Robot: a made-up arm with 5 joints. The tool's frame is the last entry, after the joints.
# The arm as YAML. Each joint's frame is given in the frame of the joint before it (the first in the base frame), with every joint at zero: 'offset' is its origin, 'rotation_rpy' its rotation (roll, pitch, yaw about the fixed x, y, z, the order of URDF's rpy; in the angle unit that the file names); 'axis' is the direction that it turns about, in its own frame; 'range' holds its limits. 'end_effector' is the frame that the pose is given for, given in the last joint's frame.
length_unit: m
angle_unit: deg
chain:
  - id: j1
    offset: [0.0, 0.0, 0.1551]
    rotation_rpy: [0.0, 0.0, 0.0]
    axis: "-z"
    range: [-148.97, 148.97]
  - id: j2
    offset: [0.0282, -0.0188, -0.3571]
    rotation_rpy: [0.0, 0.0, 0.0]
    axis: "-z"
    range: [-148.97, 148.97]
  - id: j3
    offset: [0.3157, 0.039, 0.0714]
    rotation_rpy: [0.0, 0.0, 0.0]
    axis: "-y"
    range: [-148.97, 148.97]
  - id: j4
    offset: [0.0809, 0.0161, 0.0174]
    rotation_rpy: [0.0, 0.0, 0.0]
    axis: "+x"
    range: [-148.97, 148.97]
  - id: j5
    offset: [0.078, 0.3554, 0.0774]
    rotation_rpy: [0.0, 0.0, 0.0]
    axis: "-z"
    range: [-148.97, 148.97]
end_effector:
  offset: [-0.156, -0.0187, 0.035]
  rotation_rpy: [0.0, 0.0, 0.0]
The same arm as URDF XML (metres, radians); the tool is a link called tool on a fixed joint. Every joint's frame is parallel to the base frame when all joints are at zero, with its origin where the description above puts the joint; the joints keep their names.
<robot name="arm">
  <joint name="tool_joint" type="fixed">
    <parent link="link5"/>
    <child link="tool"/>
    <origin xyz="-0.1560 -0.0187 0.0350" rpy="0.0000 0.0000 0.0000"/>
  </joint>
  <joint name="j5" type="revolute">
    <parent link="link4"/>
    <child link="link5"/>
    <origin xyz="0.0780 0.3554 0.0774" rpy="0.0000 0.0000 0.0000"/>
    <axis xyz="0 0 -1"/>
    <limit lower="-2.6000" upper="2.6000"/>
  </joint>
  <joint name="j4" type="revolute">
    <parent link="link3"/>
    <child link="link4"/>
    <origin xyz="0.0809 0.0161 0.0174" rpy="0.0000 0.0000 0.0000"/>
    <axis xyz="1 0 0"/>
    <limit lower="-2.6000" upper="2.6000"/>
  </joint>
  <joint name="j3" type="revolute">
    <parent link="link2"/>
    <child link="link3"/>
    <origin xyz="0.3157 0.0390 0.0714" rpy="0.0000 0.0000 0.0000"/>
    <axis xyz="0 -1 0"/>
    <limit lower="-2.6000" upper="2.6000"/>
  </joint>
  <joint name="j2" type="revolute">
    <parent link="link1"/>
    <child link="link2"/>
    <origin xyz="0.0282 -0.0188 -0.3571" rpy="0.0000 0.0000 0.0000"/>
    <axis xyz="0 0 -1"/>
    <limit lower="-2.6000" upper="2.6000"/>
  </joint>
  <joint name="j1" type="revolute">
    <parent link="base"/>
    <child link="link1"/>
    <origin xyz="0.0000 0.0000 0.1551" rpy="0.0000 0.0000 0.0000"/>
    <axis xyz="0 0 -1"/>
    <limit lower="-2.6000" upper="2.6000"/>
  </joint>
  <link name="base"/>
  <link name="link1"/>
  <link name="link2"/>
  <link name="link3"/>
  <link name="link4"/>
  <link name="link5"/>
  <link name="tool"/>
</robot>

